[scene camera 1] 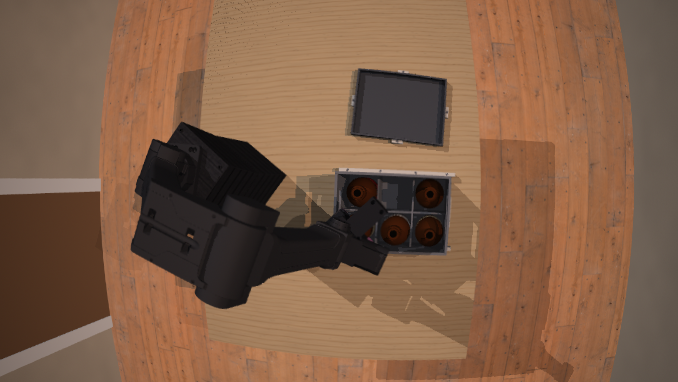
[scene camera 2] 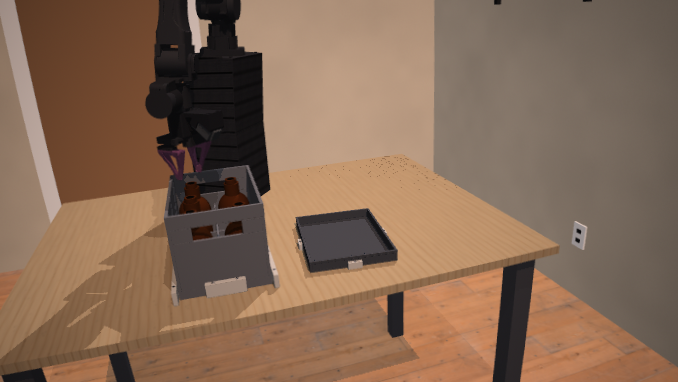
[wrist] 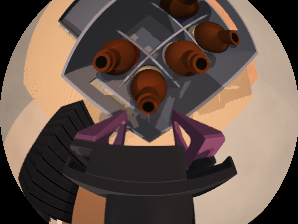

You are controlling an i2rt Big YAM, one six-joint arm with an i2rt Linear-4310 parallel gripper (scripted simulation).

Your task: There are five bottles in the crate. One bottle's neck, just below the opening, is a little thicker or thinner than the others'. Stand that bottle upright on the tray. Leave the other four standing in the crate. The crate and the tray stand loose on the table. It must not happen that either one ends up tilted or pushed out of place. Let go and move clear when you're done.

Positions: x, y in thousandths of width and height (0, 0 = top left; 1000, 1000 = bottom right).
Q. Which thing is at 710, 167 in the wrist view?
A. A glass bottle.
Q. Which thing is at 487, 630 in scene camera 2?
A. A dark tray.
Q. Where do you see a grey crate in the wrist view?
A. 626, 426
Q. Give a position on a grey crate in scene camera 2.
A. At 291, 687
